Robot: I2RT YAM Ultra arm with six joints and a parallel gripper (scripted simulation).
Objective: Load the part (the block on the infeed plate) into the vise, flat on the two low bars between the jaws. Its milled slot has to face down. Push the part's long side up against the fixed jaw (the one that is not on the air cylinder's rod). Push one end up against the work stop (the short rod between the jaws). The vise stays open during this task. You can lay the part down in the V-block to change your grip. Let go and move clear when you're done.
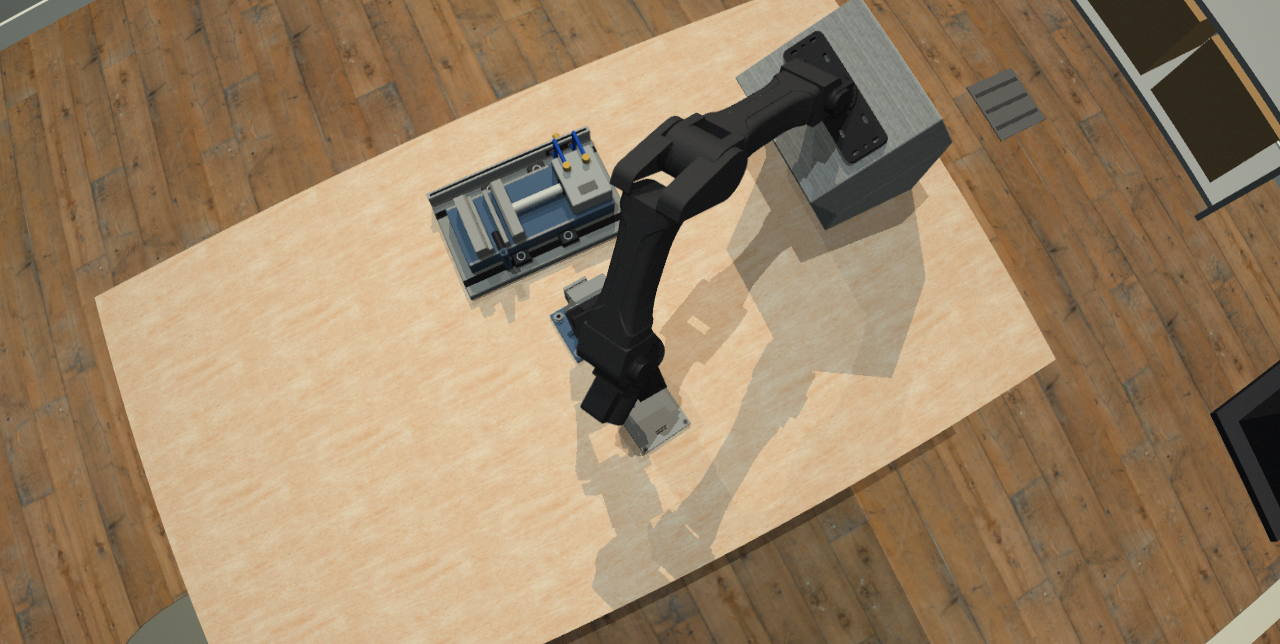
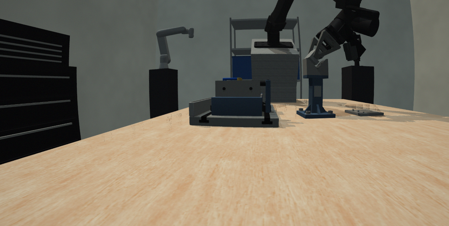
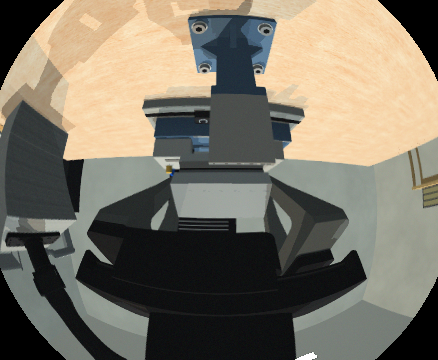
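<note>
Now: the part 10 mm to the left of my hand and 10 mm below it. Also, from my hand: work stop rod 160 mm to the right, 90 mm ahead, 80 mm below; air cylinder 210 mm to the right, 90 mm below, 80 mm behind; vise 210 mm to the right, 130 mm below, 20 mm ahead.
</note>
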